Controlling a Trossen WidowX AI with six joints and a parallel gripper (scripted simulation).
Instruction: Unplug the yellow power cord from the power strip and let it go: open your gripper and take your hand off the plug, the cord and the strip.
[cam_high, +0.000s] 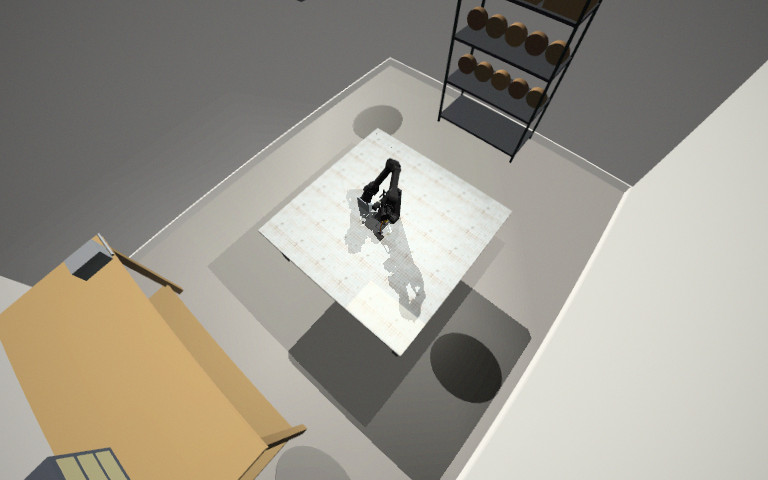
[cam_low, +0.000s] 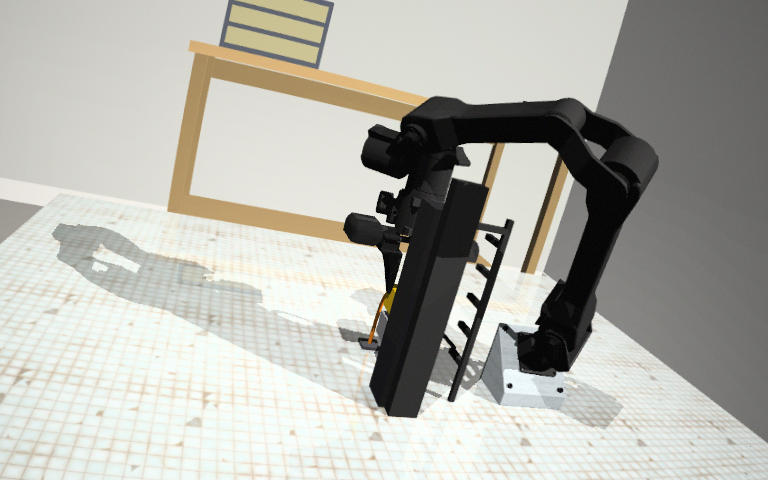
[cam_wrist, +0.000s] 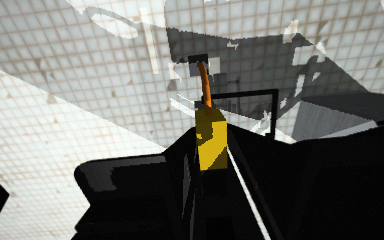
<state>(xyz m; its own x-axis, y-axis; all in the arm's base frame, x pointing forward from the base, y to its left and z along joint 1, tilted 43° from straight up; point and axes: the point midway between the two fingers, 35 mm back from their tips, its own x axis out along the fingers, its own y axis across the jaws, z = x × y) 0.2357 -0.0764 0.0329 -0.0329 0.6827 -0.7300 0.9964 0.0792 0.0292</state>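
Now: the yellow plug 30 mm to the left of my gripper tip and 10 mm behind it.
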